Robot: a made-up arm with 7 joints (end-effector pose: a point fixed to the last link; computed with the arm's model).
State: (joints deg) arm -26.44 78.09 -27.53 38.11 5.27 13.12 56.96
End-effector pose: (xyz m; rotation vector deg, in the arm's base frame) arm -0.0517 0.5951 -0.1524 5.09 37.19 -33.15
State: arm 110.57 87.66 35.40 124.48 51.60 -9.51 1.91
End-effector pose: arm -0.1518 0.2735 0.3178 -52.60 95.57 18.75
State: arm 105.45 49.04 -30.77 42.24 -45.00 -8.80 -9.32
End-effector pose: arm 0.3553 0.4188 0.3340 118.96 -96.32 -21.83
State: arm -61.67 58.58 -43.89 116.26 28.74 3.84 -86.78
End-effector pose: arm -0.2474 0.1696 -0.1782 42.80 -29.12 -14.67
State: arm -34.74 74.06 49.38 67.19 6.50 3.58 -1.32
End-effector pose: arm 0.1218 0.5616 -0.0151 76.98 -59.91 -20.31
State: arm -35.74 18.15 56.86 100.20 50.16 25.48 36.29
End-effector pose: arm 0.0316 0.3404 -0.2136 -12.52 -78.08 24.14
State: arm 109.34 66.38 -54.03 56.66 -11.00 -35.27 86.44
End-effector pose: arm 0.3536 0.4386 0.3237 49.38 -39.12 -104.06
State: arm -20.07 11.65 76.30 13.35 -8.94 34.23 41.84
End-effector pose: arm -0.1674 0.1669 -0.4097 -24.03 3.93 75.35
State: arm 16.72 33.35 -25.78 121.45 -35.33 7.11 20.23
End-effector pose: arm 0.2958 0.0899 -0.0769 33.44 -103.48 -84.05
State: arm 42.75 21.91 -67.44 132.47 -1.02 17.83 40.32
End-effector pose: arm 0.2114 -0.0953 -0.0535 -42.54 -89.22 -124.88
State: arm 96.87 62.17 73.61 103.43 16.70 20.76 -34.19
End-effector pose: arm -0.0668 0.4613 0.2148 -21.17 83.43 -97.25
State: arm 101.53 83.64 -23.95 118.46 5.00 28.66 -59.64
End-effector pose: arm 0.1407 0.3200 0.3411 -92.60 111.27 -45.73
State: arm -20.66 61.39 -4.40 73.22 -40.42 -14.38 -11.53
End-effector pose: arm 0.1341 0.4365 -0.2203 54.96 -50.59 -89.84
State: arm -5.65 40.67 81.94 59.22 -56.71 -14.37 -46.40
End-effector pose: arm -0.0105 0.5330 -0.1317 141.75 -39.89 15.26
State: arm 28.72 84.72 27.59 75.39 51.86 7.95 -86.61
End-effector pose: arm 0.2120 0.4780 0.1832 84.38 -100.24 111.42
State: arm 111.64 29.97 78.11 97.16 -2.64 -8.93 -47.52
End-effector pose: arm 0.1050 0.4644 0.2425 -2.53 49.90 -119.68
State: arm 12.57 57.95 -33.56 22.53 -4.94 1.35 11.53
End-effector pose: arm 0.0887 0.5223 -0.2504 43.53 -6.89 -39.55
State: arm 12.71 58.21 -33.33 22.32 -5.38 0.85 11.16
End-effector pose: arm 0.0890 0.5245 -0.2477 44.20 -7.18 -39.82
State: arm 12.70 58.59 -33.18 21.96 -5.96 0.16 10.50
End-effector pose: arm 0.0875 0.5278 -0.2443 45.18 -7.28 -40.34
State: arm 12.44 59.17 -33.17 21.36 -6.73 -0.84 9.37
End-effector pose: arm 0.0834 0.5326 -0.2396 46.64 -7.10 -41.25
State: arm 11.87 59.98 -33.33 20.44 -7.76 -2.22 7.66
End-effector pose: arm 0.0760 0.5392 -0.2331 48.65 -6.56 -42.68
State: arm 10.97 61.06 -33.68 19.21 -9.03 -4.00 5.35
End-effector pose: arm 0.0653 0.5476 -0.2243 51.17 -5.68 -44.70
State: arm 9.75 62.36 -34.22 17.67 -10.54 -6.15 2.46
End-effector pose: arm 0.0516 0.5572 -0.2131 54.04 -4.48 -47.33
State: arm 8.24 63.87 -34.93 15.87 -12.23 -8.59 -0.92
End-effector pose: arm 0.0357 0.5677 -0.1993 57.09 -3.02 -50.52
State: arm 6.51 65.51 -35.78 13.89 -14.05 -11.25 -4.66
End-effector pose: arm 0.0186 0.5783 -0.1831 60.06 -1.45 -54.22
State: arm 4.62 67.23 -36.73 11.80 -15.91 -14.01 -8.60
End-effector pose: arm 0.0014 0.5884 -0.1647 62.78 0.17 -58.26
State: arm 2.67 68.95 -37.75 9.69 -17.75 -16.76 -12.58
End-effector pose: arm -0.0148 0.5975 -0.1449 65.09 1.72 -62.46
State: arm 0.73 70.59 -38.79 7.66 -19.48 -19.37 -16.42
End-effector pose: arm -0.0294 0.6052 -0.1247 66.89 3.15 -66.61
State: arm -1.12 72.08 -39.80 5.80 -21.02 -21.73 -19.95
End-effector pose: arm -0.0418 0.6113 -0.1052 68.17 4.42 -70.49
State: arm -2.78 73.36 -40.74 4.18 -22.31 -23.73 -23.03
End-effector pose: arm -0.0516 0.6159 -0.0876 69.02 5.49 -73.90
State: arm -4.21 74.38 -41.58 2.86 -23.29 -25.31 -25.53
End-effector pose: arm -0.0591 0.6192 -0.0729 69.50 6.39 -76.70
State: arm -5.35 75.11 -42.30 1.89 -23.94 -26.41 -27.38
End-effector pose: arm -0.0644 0.6212 -0.0618 69.70 7.13 -78.83
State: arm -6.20 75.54 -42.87 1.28 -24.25 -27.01 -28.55
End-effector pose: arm -0.0679 0.6223 -0.0548 69.73 7.74 -80.26
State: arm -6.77 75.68 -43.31 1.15 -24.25 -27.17 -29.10
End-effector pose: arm -0.0696 0.6227 -0.0522 69.57 8.06 -81.09
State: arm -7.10 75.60 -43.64 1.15 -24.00 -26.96 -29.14
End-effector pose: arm -0.0707 0.6224 -0.0523 69.39 8.44 -81.33
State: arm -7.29 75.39 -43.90 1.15 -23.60 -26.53 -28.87
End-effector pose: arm -0.0716 0.6218 -0.0537 69.23 8.95 -81.19
